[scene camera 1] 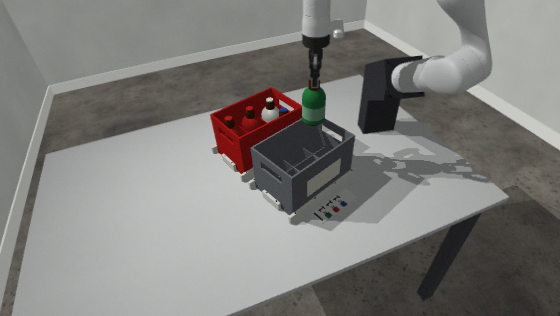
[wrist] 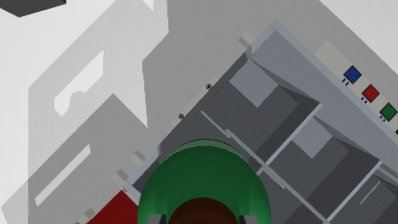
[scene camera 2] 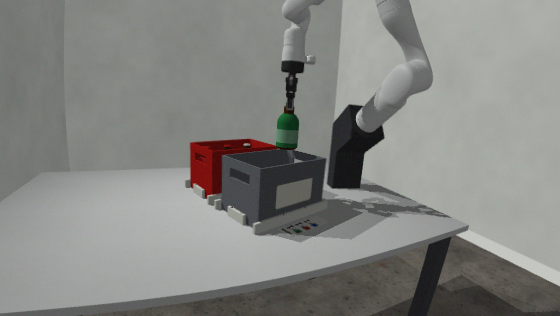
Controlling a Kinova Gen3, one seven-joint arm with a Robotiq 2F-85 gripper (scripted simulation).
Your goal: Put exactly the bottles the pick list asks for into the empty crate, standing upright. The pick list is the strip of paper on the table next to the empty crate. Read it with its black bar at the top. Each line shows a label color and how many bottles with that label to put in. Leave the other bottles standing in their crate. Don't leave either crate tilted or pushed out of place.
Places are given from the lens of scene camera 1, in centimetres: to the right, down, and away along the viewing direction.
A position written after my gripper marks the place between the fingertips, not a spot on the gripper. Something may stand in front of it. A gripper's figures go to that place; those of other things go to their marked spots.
my gripper (scene camera 1: 314, 84): 10, -22, 98
green-label bottle (scene camera 1: 313, 99): 10, -18, 98
grey crate (scene camera 1: 286, 164): 2, 2, 107
red crate (scene camera 1: 238, 151): -14, -2, 109
